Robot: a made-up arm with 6 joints. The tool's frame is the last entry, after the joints.
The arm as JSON. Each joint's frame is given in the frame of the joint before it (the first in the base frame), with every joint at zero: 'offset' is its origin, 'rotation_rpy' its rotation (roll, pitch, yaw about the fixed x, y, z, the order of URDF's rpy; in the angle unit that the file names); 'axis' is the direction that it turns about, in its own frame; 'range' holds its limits. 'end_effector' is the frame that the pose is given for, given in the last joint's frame.
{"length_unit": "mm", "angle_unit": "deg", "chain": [
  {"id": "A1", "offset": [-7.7, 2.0, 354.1], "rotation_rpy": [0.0, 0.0, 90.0], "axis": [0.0, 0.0, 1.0], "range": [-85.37, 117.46]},
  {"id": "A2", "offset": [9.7, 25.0, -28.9], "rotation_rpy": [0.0, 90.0, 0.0], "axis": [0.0, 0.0, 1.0], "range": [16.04, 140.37]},
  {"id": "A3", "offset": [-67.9, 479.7, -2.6], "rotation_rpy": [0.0, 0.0, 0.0], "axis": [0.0, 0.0, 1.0], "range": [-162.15, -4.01]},
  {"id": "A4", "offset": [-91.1, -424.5, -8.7], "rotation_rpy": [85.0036, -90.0, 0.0], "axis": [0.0, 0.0, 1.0], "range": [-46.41, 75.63]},
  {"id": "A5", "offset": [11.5, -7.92, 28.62], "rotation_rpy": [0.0, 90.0, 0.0], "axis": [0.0, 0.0, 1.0], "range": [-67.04, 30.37]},
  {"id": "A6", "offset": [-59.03, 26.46, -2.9], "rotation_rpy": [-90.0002, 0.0, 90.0], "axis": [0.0, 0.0, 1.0], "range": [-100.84, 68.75]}
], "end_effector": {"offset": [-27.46, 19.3, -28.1], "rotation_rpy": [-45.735, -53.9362, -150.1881]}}
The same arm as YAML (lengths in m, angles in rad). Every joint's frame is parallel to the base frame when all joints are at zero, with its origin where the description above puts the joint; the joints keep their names.
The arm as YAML. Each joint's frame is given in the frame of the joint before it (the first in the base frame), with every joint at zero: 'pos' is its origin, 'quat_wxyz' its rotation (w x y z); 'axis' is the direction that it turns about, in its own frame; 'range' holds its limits. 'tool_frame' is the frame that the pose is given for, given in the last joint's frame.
length_unit: m
angle_unit: rad
joints:
  - joint: A1
    pos: [-0.0077, 0.002, 0.3541]
    quat_wxyz: [1.0, 0.0, 0.0, 0.0]
    axis: [0.0, 0.0, 1.0]
    range: [-1.49, 2.0501]
  - joint: A2
    pos: [-0.025, 0.0097, -0.0289]
    quat_wxyz: [1.0, 0.0, 0.0, 0.0]
    axis: [0.0, 1.0, 0.0]
    range: [0.28, 2.4499]
  - joint: A3
    pos: [-0.4797, -0.0026, 0.0679]
    quat_wxyz: [1.0, 0.0, 0.0, 0.0]
    axis: [0.0, 1.0, 0.0]
    range: [-2.8301, -0.07]
  - joint: A4
    pos: [0.4245, -0.0087, 0.0911]
    quat_wxyz: [1.0, 0.0, 0.0, 0.0]
    axis: [0.9962, 0.0, 0.0871]
    range: [-0.81, 1.32]
  - joint: A5
    pos: [0.0292, 0.0115, -0.0054]
    quat_wxyz: [1.0, 0.0, 0.0, 0.0]
    axis: [0.0, 1.0, 0.0]
    range: [-1.1701, 0.5301]
  - joint: A6
    pos: [0.0565, -0.0029, 0.0315]
    quat_wxyz: [1.0, 0.0, 0.0, 0.0]
    axis: [0.9962, 0.0, 0.0871]
    range: [-1.76, 1.1999]
tool_frame:
  pos: [-0.0256, -0.0193, -0.0298]
  quat_wxyz: [0.951489, -0.139845, 0.203398, 0.183687]

